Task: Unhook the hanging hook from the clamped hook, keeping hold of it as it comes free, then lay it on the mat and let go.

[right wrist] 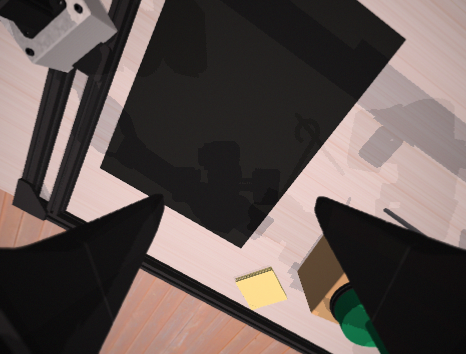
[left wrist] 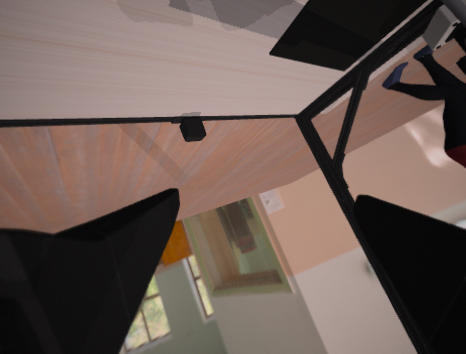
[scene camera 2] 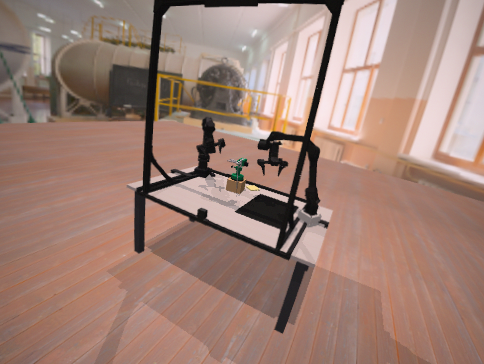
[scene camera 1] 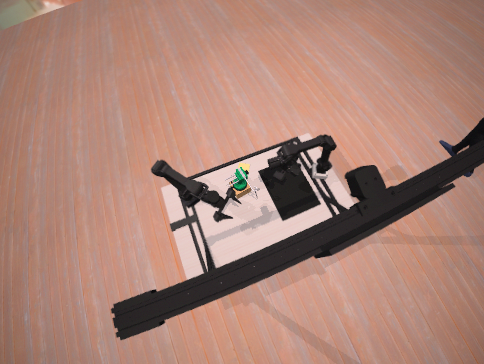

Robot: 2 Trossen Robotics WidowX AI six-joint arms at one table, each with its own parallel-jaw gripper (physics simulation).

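Places are measured from the left arm's base along level axes (x left, y ahead, z down), in centimetres.
Pixels of known places: left gripper, fingertip midpoint: [left wrist: 265, 199] [scene camera 2: 213, 155] [scene camera 1: 237, 210]; right gripper, fingertip midpoint: [right wrist: 240, 202] [scene camera 2: 271, 176] [scene camera 1: 285, 172]; left arm's base, origin of the base link: [scene camera 2: 202, 168] [scene camera 1: 188, 196]; right arm's base, origin of the base link: [scene camera 2: 310, 212] [scene camera 1: 320, 169].
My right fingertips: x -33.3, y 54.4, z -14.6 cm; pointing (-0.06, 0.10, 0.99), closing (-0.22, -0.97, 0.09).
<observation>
Ahead of a thing's pixels: the offset from my right fingertips to its middle. Level surfaces: height alone.
A green clamp {dx +17.0, dy -24.3, dz +4.2 cm} [scene camera 1: 241, 178] [scene camera 2: 238, 174] [right wrist: 356, 320] stands on a wooden block {dx +16.8, dy -23.0, dz +16.3 cm} [scene camera 1: 244, 193] [scene camera 2: 235, 185] [right wrist: 319, 280]. Thin silvery metal shows beside the clamp's top in both scene views; I cannot tell the clamped hook from the hanging hook. The black mat {dz +20.1 cm} [scene camera 1: 292, 197] [scene camera 2: 265, 207] [left wrist: 340, 35] [right wrist: 220, 100] lies beside the block. My left gripper [scene camera 1: 236, 210] [left wrist: 265, 199] is open and empty, above the table to the left of the block in scene camera 1. My right gripper [scene camera 2: 271, 174] [right wrist: 240, 202] is open and empty, above the mat's back end.
A yellow notepad {dx +27.3, dy -11.0, dz +20.0 cm} [scene camera 1: 244, 167] [scene camera 2: 253, 188] [right wrist: 261, 288] lies near the block by the table's back edge. Black frame rails edge the table, and uprights [scene camera 2: 151, 100] rise at its sides. A black overhead beam [scene camera 1: 280, 255] crosses scene camera 1. A thin dark rod {dx +2.2, dy -20.3, dz +5.1 cm} [right wrist: 400, 219] shows near the block.
</observation>
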